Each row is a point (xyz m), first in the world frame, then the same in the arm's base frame.
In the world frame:
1: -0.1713 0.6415 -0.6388
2: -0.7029 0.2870 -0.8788
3: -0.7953 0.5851 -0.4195
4: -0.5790 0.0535 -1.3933
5: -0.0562 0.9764 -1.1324
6: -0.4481 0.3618 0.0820
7: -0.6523 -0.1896 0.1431
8: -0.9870 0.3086 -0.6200
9: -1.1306 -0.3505 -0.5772
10: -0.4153 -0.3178 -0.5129
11: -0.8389 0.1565 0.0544
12: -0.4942 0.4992 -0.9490
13: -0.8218 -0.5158 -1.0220
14: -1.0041 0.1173 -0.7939
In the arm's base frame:
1: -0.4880 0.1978 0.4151
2: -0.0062 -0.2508 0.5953
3: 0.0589 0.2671 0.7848
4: -0.1545 -0.7868 0.4367
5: -0.9705 -0.0911 0.6449
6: 0.1620 0.6861 0.2993
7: 0.6635 0.4837 0.0604
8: 0.2779 -0.0572 0.7685
9: 0.7968 -0.3094 0.4163
10: 0.3166 -0.1180 -0.0833
11: 0.5423 0.5125 0.4437
12: -0.3064 -0.1929 0.6024
13: 0.5091 -0.7241 0.1600
14: 0.3368 -0.2937 0.6807

